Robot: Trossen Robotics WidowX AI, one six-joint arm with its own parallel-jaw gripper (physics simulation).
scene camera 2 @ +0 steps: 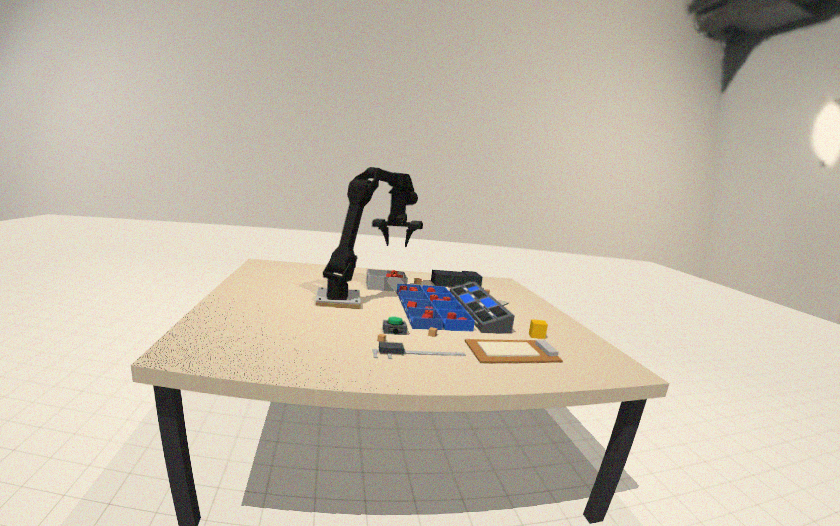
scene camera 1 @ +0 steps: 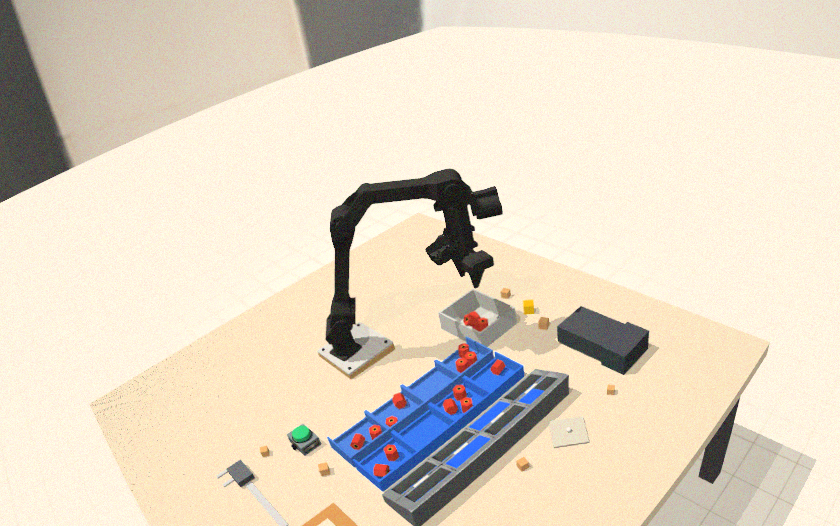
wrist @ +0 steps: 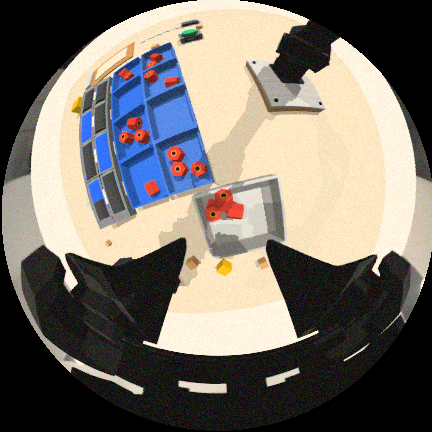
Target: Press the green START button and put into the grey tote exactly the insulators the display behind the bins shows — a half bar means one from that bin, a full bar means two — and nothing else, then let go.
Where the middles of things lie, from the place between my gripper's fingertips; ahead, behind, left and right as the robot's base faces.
I see my gripper 140 mm above the grey tote (scene camera 1: 501, 316), 30 mm to the right of it and 20 mm past it. From my hand the other things lie so: black box (scene camera 1: 618, 346) 300 mm ahead, 140 mm below, 120 mm to the left; grey plate (scene camera 1: 578, 435) 370 mm ahead, 160 mm to the right, 160 mm below; display (scene camera 1: 477, 464) 280 mm to the right, 240 mm ahead, 140 mm below.
